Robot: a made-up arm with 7 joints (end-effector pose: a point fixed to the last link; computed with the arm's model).
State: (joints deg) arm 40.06 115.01 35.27 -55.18 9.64 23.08 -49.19
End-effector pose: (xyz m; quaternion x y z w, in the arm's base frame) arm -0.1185 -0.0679 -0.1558 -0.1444 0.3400 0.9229 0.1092
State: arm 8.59 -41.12 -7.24 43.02 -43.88 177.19 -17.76
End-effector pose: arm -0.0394 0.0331 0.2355 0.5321 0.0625 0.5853 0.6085
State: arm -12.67 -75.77 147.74 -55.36 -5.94 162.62 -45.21
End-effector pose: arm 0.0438 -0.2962 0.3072 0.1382 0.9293 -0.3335 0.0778
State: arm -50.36 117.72 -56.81 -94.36 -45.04 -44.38 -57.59
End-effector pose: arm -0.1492 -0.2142 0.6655 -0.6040 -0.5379 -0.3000 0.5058
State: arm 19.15 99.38 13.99 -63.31 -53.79 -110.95 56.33
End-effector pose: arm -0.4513 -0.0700 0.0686 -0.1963 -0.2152 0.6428 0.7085
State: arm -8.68 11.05 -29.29 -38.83 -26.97 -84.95 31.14
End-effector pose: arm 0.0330 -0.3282 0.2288 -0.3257 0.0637 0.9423 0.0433
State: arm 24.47 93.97 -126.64 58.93 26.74 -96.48 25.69
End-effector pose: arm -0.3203 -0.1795 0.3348 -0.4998 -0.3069 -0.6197 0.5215
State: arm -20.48 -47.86 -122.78 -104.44 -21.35 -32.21 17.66
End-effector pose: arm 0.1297 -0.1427 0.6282 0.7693 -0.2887 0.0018 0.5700
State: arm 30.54 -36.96 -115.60 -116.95 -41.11 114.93 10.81
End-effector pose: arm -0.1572 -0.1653 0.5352 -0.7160 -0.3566 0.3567 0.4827
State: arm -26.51 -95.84 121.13 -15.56 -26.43 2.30 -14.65
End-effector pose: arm 0.0949 -0.1318 0.1872 -0.6762 0.0042 0.1251 0.7260
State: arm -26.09 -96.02 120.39 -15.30 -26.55 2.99 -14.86
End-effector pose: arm 0.0937 -0.1305 0.1867 -0.6715 0.0082 0.1227 0.7308
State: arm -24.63 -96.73 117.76 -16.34 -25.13 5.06 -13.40
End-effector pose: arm 0.0937 -0.1311 0.1761 -0.6589 0.0234 0.1112 0.7436
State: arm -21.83 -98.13 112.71 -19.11 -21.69 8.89 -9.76
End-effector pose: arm 0.0952 -0.1315 0.1512 -0.6357 0.0527 0.0926 0.7646
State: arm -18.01 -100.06 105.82 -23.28 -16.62 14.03 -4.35
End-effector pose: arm 0.0983 -0.1260 0.1131 -0.6039 0.0910 0.0770 0.7881
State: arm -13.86 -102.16 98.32 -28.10 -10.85 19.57 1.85
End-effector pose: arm 0.1021 -0.1107 0.0689 -0.5708 0.1295 0.0732 0.8075
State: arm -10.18 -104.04 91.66 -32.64 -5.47 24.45 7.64
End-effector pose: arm 0.1055 -0.0881 0.0285 -0.5441 0.1590 0.0811 0.8198
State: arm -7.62 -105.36 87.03 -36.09 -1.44 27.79 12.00
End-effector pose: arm 0.1076 -0.0671 -0.0003 -0.5283 0.1764 0.0923 0.8254
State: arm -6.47 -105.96 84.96 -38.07 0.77 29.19 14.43
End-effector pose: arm 0.1083 -0.0563 -0.0153 -0.5233 0.1834 0.0982 0.8264
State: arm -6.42 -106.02 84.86 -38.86 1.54 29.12 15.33
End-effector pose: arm 0.1082 -0.0556 -0.0201 -0.5253 0.1843 0.0978 0.8250
